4 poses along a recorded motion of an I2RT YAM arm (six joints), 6.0 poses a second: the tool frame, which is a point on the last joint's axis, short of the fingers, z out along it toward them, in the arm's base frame.
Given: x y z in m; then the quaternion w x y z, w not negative.
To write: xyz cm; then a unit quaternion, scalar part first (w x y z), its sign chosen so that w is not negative. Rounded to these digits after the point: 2 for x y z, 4 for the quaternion.
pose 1, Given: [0.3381 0.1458 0.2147 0.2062 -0.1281 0.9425 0.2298]
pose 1, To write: [33.81 14.58 21.47 0.2062 -0.1281 0.9425 0.2298]
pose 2, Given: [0.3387 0.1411 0.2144 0.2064 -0.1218 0.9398 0.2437]
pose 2, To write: [33.87 14.11 21.44 0.2064 -0.1218 0.9398 0.2437]
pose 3, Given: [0.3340 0.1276 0.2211 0.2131 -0.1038 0.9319 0.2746]
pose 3, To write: [33.40 12.76 22.11 0.2131 -0.1038 0.9319 0.2746]
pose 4, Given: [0.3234 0.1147 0.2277 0.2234 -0.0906 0.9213 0.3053]
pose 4, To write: [32.34 11.47 22.77 0.2234 -0.0906 0.9213 0.3053]
